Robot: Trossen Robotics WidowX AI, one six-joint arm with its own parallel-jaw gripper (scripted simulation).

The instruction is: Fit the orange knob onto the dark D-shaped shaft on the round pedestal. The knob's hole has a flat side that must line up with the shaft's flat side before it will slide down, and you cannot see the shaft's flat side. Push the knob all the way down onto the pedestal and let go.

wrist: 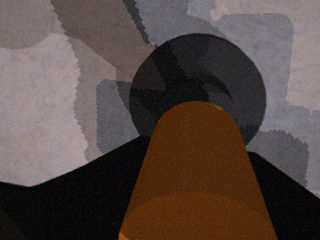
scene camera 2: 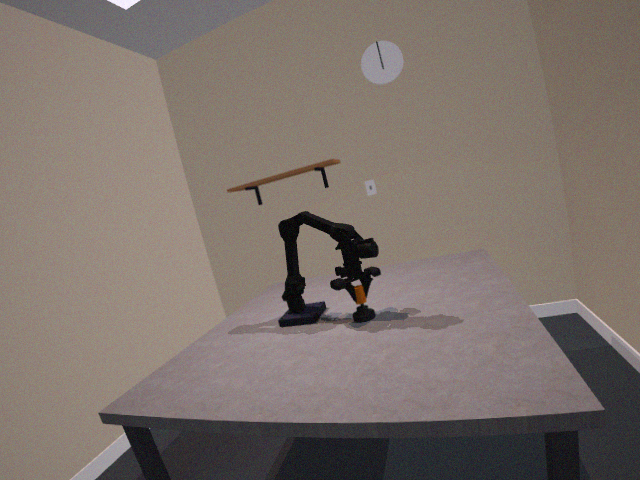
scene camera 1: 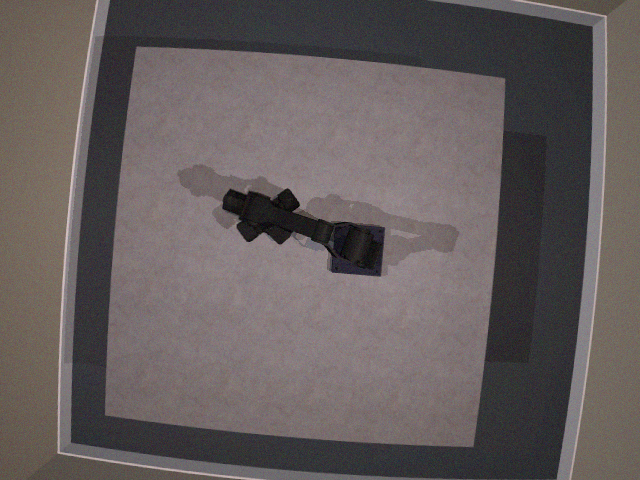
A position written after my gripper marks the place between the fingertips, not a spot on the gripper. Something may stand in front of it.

my gripper: wrist 195,153; scene camera 2 360,299; scene camera 1 271,217
